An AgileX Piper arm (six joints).
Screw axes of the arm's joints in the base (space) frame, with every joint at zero. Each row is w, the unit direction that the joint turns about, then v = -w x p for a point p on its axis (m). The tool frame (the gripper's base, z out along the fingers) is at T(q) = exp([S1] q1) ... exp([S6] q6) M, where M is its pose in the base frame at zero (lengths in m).
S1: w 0 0 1 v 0.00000 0.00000 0.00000
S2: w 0 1 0 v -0.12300 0.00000 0.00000
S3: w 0 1 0 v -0.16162 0.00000 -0.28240
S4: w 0.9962 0 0.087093 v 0.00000 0.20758 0.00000
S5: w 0 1 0 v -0.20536 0.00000 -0.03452
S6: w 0.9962 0 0.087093 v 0.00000 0.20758 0.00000
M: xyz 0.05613 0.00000 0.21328 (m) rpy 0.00 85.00 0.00 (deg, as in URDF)
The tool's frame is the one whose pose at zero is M.
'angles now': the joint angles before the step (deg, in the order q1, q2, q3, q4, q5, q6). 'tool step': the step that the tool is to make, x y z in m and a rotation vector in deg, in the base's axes. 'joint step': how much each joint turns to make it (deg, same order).
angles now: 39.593, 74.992, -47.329, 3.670, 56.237, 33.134
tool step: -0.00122, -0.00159, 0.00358, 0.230, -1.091, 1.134
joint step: -0.001, -0.935, -0.001, -0.336, 0.001, -1.031
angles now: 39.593, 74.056, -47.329, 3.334, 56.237, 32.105
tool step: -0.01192, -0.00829, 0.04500, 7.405, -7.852, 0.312
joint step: 0.000, -8.282, -3.007, 0.890, 0.550, -0.549
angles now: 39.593, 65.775, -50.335, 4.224, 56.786, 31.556
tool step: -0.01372, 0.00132, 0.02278, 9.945, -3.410, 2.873
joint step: 0.000, -4.863, -0.407, 7.883, -3.155, -4.964
